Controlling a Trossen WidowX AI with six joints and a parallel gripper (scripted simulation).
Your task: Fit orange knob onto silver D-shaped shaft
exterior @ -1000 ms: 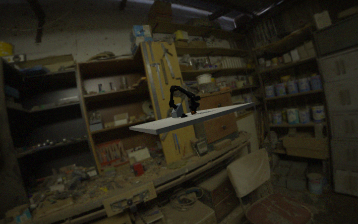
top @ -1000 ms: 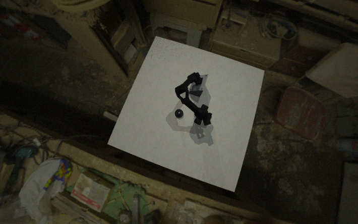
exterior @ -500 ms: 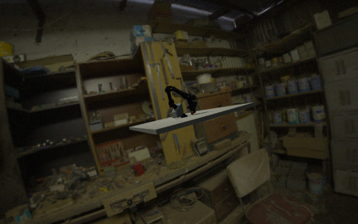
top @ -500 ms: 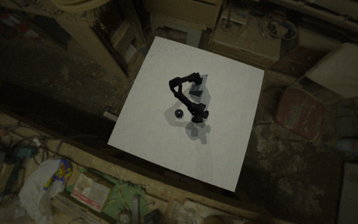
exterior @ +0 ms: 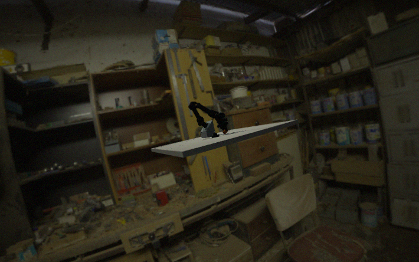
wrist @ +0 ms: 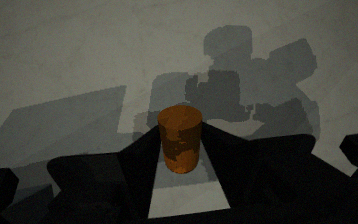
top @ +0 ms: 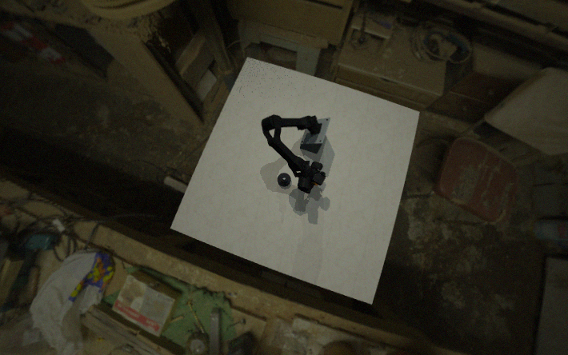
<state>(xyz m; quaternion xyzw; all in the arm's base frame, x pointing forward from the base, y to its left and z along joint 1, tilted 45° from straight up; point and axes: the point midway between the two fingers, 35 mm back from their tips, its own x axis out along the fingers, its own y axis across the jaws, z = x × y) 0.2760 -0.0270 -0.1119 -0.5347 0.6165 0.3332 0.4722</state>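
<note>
Now: the round dark pedestal 3 cm ahead of my gripper tip and 19 cm to the right of it. From my gripper tip the other things lie so: orange knob: 1 cm above.
</note>
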